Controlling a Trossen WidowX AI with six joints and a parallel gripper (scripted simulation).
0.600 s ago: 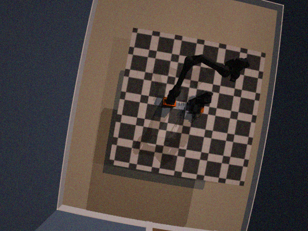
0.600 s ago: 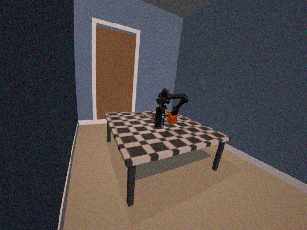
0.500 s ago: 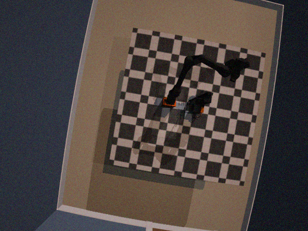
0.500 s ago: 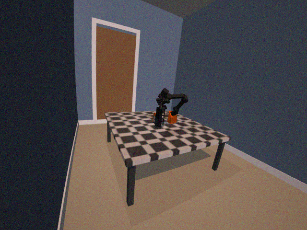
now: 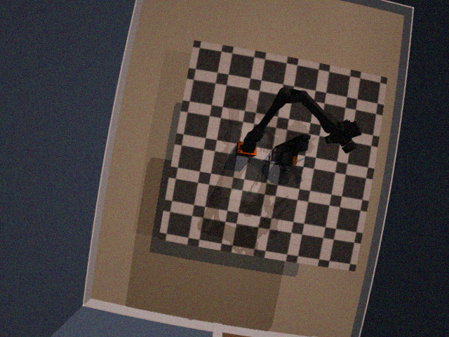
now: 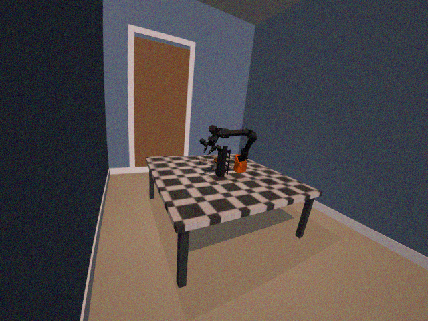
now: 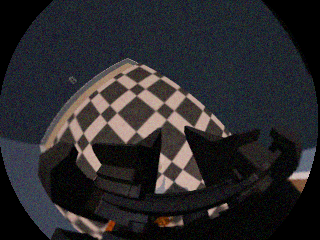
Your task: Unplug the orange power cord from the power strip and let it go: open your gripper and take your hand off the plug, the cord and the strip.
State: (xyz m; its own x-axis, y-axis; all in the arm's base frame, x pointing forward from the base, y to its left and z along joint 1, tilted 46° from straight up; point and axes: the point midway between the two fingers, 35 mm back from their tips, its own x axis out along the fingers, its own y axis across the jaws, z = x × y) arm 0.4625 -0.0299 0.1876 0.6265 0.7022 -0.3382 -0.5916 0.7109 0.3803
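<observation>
Right now my gripper tip is 220 mm past the orange plug, 140 mm to the left of it and 100 mm above it.
</observation>
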